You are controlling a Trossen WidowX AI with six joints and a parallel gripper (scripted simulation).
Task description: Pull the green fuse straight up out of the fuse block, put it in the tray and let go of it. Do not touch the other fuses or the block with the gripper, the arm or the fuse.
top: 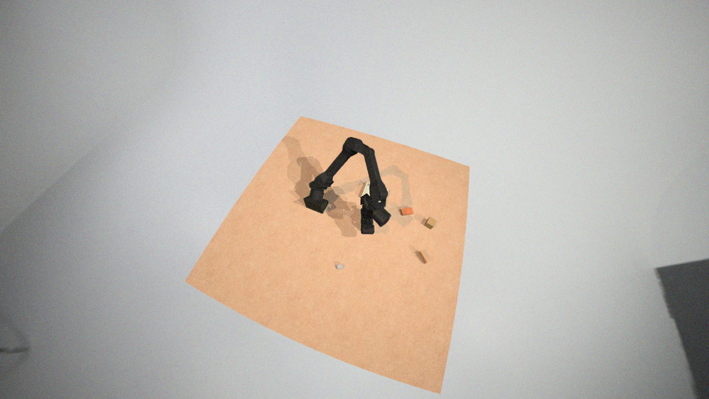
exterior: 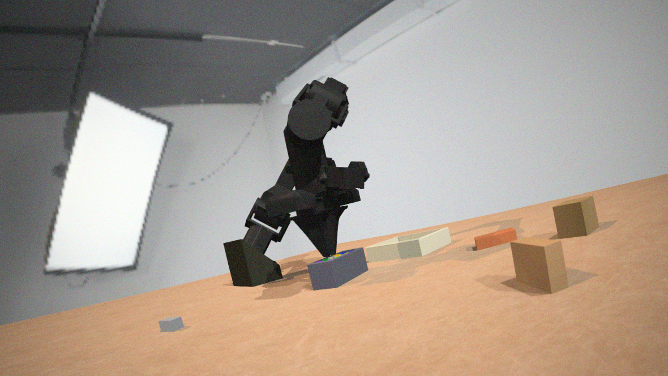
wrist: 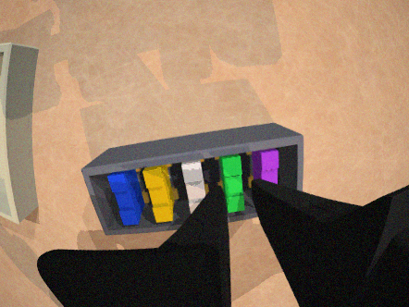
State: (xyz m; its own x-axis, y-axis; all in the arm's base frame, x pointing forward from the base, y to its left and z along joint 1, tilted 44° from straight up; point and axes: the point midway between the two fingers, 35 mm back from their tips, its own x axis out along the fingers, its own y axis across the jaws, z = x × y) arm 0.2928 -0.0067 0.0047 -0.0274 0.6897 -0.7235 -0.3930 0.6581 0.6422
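The green fuse lies 20 mm below my gripper tip. Round my gripper tip: orange flat block 190 mm ahead, 170 mm to the left, 40 mm below; then cream tray 200 mm to the left, 40 mm below, 20 mm behind; then small grey cube 260 mm to the right, 40 mm below, 30 mm behind.
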